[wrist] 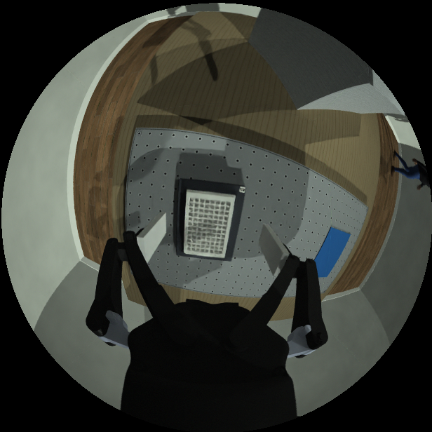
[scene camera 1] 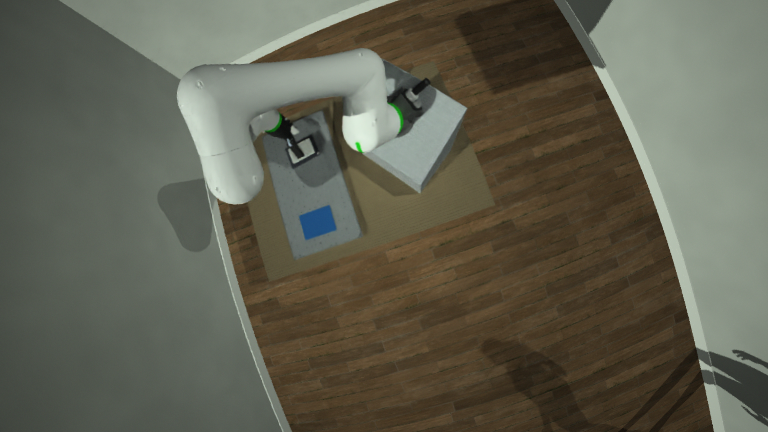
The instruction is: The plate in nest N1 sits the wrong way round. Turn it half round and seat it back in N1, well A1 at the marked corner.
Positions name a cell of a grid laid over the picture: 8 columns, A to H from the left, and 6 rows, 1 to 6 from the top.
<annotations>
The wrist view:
my gripper: D4
pale well plate: D4
flat blue rectangle: G4
dark nest: D3
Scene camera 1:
flat blue rectangle: D4
</annotations>
